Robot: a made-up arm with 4 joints.
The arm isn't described. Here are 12 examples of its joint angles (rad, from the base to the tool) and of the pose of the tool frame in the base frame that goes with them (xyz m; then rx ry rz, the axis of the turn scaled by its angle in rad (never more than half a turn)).
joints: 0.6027 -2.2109 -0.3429 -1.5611
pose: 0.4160 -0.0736 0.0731 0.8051 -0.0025 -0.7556
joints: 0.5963 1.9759 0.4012 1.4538
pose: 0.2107 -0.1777 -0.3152 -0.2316 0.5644 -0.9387
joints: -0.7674 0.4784 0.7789 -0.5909
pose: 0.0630 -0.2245 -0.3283 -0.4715 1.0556 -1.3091
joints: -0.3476 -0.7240 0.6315 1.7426
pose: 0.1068 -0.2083 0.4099 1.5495 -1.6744 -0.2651
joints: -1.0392 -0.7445 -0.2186 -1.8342
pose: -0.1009 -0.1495 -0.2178 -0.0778 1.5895 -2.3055
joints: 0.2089 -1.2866 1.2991 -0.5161
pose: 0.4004 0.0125 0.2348 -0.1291 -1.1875 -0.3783
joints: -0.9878 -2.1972 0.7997 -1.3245
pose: -0.0034 -0.3681 0.2965 -0.7217 -1.2493 -2.2970
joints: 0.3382 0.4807 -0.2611 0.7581
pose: 0.4245 -0.3136 -0.0578 0.1541 -0.3519 -1.4127
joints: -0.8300 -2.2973 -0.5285 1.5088
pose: -0.3037 -0.1400 0.0272 -1.0529 2.1887 -0.4233
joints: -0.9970 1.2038 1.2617 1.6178
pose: 0.3111 -0.2940 -0.1622 1.5137 0.0399 -1.9633
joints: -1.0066 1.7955 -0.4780 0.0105
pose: -0.3232 -0.0883 -0.0342 -1.2900 2.1492 -1.8497
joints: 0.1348 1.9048 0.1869 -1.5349
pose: -0.0975 -0.3763 0.1923 2.1980 -2.0064 -0.4158
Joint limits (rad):
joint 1: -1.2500..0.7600
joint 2: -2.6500..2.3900
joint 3: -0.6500..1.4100
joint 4: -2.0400..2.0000
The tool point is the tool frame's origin. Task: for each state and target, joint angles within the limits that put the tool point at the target. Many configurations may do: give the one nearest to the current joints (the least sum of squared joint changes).
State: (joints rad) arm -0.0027 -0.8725 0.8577 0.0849
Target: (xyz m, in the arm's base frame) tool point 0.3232 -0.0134 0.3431
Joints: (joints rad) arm -0.3326 -1.0953 1.1212 0.5914
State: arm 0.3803 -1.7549 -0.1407 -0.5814
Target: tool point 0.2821 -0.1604 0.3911
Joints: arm 0.6033 -1.9989 0.4087 -0.5210
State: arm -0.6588 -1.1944 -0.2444 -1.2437
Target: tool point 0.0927 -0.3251 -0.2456
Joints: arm -0.3411 -0.5444 -0.5832 -0.9531
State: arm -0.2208 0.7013 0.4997 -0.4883
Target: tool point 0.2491 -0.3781 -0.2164
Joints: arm -0.2327 0.3867 0.0340 0.1551
